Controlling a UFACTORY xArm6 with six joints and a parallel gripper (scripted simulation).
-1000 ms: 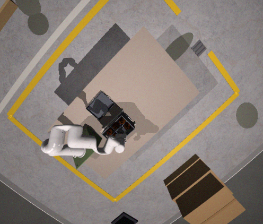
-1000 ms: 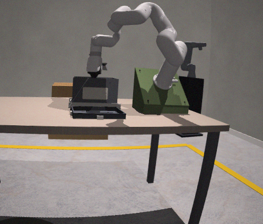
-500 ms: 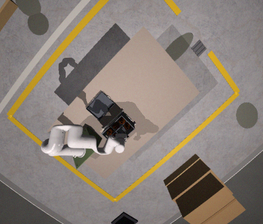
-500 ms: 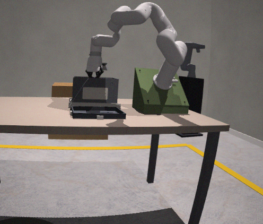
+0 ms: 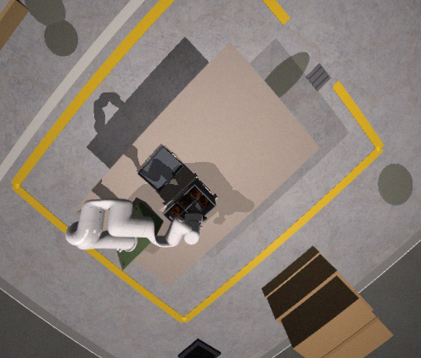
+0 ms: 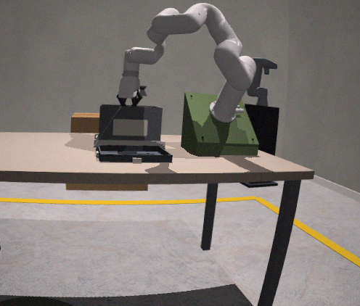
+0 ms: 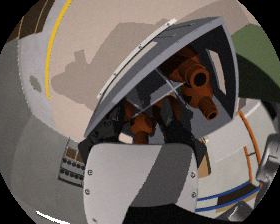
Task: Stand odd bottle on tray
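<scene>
Now: hand 40 mm to the right of the dark crate and 70 mm above it. Round my hand: glass bottle (80 mm behind, 10 mm to the left, 70 mm below); flat dark tray (40 mm ahead, 340 mm to the left, 150 mm below).
</scene>
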